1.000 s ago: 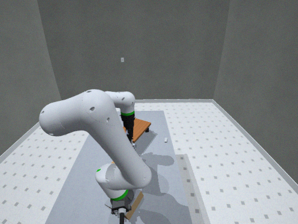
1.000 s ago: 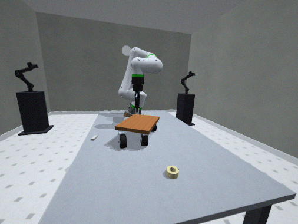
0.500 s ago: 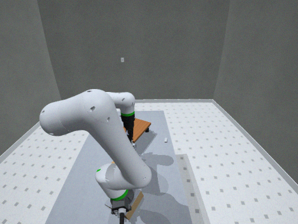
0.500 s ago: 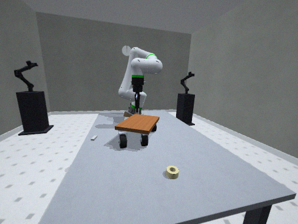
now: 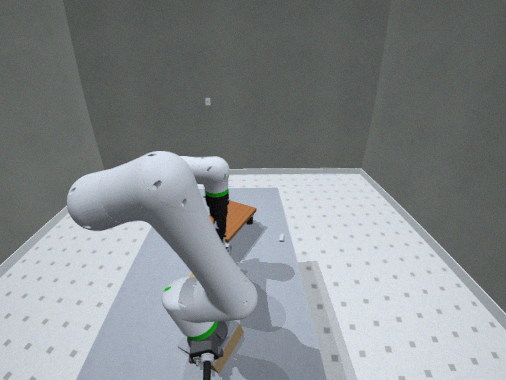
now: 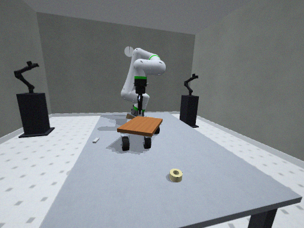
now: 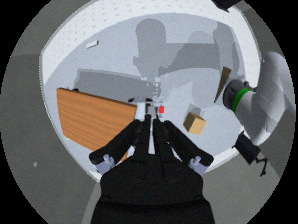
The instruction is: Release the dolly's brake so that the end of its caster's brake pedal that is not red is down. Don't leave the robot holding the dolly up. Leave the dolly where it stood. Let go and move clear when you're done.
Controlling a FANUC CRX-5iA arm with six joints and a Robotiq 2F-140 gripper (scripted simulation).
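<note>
Now: hand 5 cm above the caster brake pedal and 1 cm past it. Also, from my hand: yellow tape roll 58 cm ahead, 12 cm below; white block 32 cm to the right, 13 cm below, 13 cm ahead; brown box 14 cm behind, 13 cm to the left, 10 cm below.
</note>
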